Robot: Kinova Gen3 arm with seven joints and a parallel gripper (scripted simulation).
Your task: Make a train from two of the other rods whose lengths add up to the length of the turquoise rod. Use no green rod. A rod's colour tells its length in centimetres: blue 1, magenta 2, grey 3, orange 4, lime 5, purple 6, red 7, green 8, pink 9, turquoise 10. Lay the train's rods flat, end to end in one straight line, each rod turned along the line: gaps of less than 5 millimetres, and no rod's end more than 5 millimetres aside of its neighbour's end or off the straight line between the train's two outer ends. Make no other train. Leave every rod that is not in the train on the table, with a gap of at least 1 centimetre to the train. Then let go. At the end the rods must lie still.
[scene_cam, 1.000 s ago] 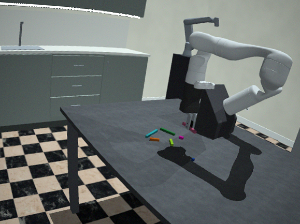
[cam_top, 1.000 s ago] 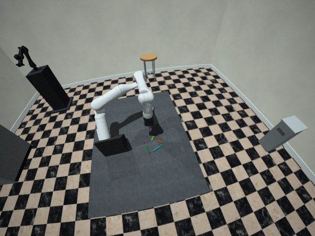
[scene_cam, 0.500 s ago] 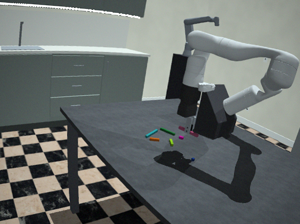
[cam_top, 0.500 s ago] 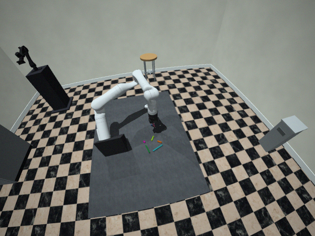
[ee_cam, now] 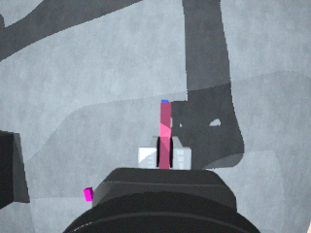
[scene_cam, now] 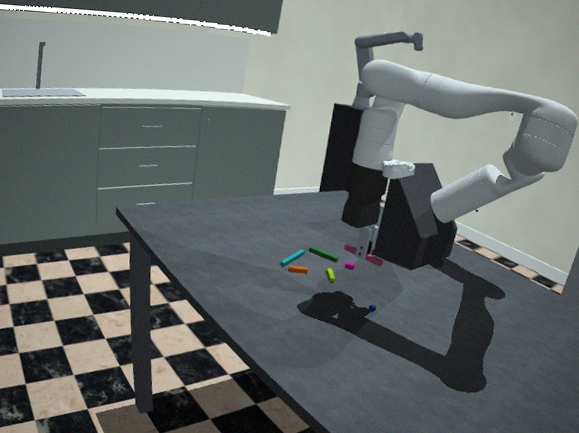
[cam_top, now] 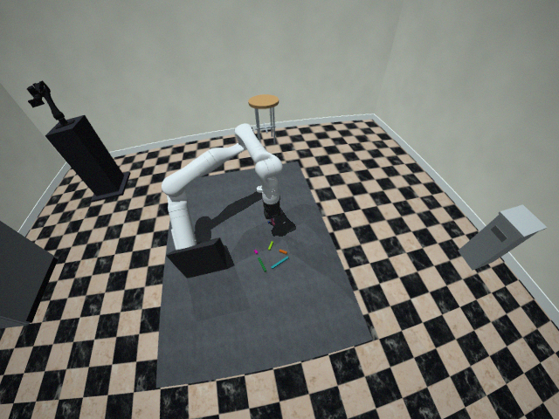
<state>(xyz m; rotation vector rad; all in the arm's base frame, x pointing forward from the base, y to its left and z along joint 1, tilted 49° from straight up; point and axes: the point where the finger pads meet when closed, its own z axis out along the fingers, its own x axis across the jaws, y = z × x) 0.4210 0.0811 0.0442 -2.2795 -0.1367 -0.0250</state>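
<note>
The small blue rod lies 10 mm behind my hand, 50 mm to the left of it and 110 mm below it. Round my hand: lime rod: 30 mm behind, 100 mm to the right, 110 mm below; then orange rod: 20 mm ahead, 150 mm to the right, 110 mm below; then pink rod: 10 mm below.
</note>
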